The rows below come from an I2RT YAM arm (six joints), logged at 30 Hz.
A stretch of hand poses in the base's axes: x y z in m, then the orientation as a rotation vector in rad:
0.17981 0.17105 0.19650 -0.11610 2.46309 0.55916
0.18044 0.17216 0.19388 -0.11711 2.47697 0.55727
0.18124 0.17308 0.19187 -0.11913 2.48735 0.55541
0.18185 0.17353 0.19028 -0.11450 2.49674 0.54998
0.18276 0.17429 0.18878 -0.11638 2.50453 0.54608
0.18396 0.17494 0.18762 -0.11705 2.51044 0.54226
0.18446 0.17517 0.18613 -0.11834 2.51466 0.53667
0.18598 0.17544 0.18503 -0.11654 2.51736 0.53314
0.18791 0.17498 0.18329 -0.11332 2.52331 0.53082
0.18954 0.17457 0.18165 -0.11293 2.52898 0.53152
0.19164 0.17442 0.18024 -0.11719 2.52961 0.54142
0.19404 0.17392 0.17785 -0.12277 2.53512 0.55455
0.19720 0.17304 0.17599 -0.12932 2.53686 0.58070
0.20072 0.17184 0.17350 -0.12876 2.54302 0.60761
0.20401 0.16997 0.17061 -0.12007 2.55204 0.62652
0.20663 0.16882 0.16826 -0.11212 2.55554 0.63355
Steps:
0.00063 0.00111 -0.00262 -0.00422 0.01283 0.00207
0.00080 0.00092 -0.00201 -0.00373 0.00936 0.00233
0.00061 0.00045 -0.00159 -0.00453 0.00851 -0.00341
0.00091 0.00076 -0.00150 -0.00457 0.00651 0.00138
0.00120 0.00065 -0.00116 -0.00389 0.00487 0.00030
0.00050 0.00023 -0.00149 -0.00492 0.00283 0.00009
0.00152 0.00027 -0.00110 -0.00256 0.00213 -0.00178
0.00193 -0.00046 -0.00174 -0.00202 0.00566 -0.00207
0.00163 -0.00041 -0.00164 -0.00046 0.00565 0.00062
0.00210 -0.00015 -0.00141 0.00586 0.00204 0.00544
0.00240 -0.00050 -0.00239 0.00690 0.00726 0.00777
0.00316 -0.00088 -0.00186 0.01634 0.00626 0.01102
0.00352 -0.00120 -0.00249 0.01729 0.01171 0.00682
0.00329 -0.00187 -0.00289 0.01271 0.01387 -0.00031
0.00262 -0.00115 -0.00235 0.00556 0.00596 -0.00337

